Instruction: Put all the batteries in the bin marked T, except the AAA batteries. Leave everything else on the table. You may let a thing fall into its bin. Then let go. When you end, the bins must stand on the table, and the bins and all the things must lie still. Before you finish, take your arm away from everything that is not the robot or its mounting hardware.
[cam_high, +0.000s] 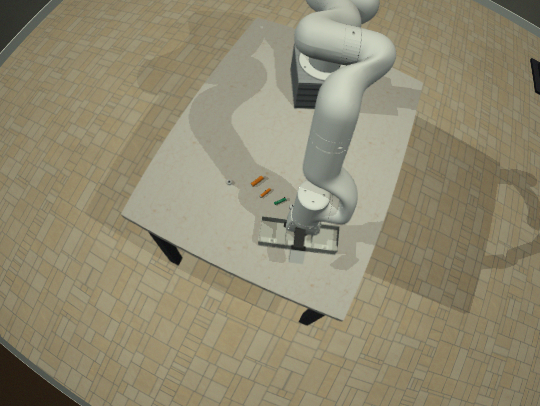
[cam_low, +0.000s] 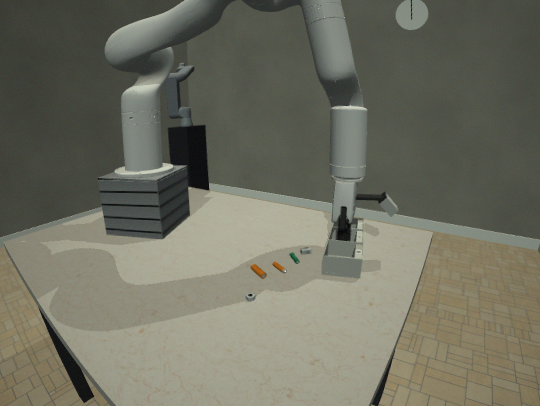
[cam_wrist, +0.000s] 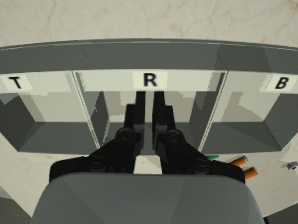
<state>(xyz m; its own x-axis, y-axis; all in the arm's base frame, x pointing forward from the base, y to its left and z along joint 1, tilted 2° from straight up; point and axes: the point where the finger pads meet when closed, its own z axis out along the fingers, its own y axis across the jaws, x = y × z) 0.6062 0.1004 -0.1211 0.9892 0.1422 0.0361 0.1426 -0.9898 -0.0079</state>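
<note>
The grey bin is 1 cm below my hand and 1 cm ahead of it. Round my hand: green battery (9 cm to the right, 9 cm behind, 3 cm below); then thin orange battery (15 cm to the right, 10 cm behind, 3 cm below); then thick orange battery (19 cm to the right, 14 cm behind, 3 cm below).
</note>
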